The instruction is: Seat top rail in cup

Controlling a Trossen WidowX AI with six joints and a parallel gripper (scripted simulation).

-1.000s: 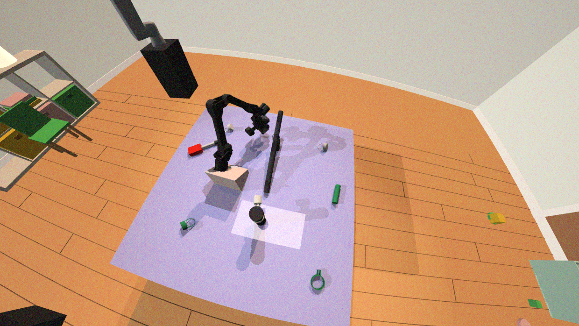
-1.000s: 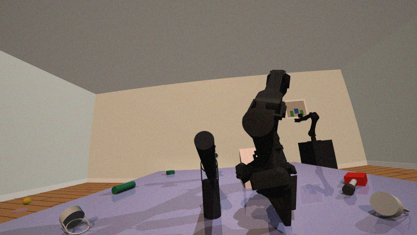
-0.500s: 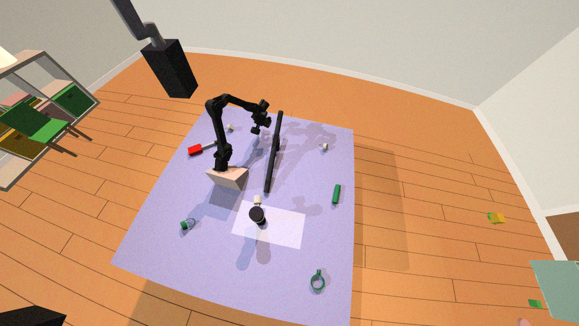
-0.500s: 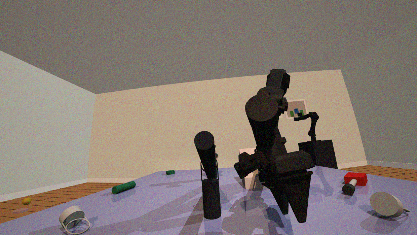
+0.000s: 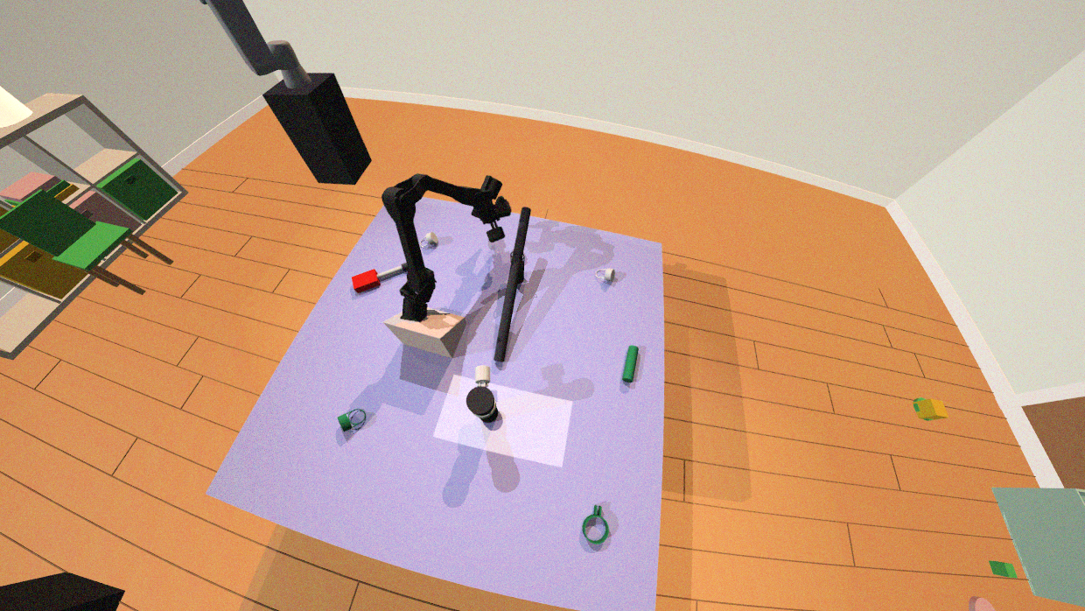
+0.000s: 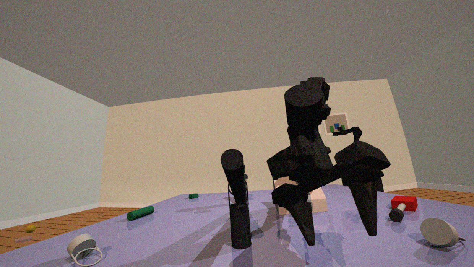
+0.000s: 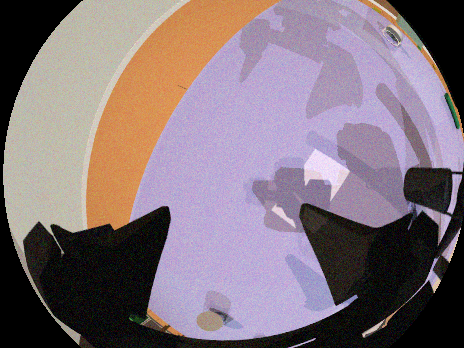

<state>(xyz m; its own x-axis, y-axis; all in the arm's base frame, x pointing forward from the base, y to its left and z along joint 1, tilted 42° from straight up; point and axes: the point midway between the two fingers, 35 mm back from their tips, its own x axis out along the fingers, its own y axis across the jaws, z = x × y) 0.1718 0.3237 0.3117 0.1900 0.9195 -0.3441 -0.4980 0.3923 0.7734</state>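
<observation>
The rail-end cup is 8 cm ahead of my gripper tip, 64 cm to the right of it and 7 cm above it. The rest, counted from my gripper tip: green cylinder (55 cm ahead, 51 cm to the right, 6 cm below).
</observation>
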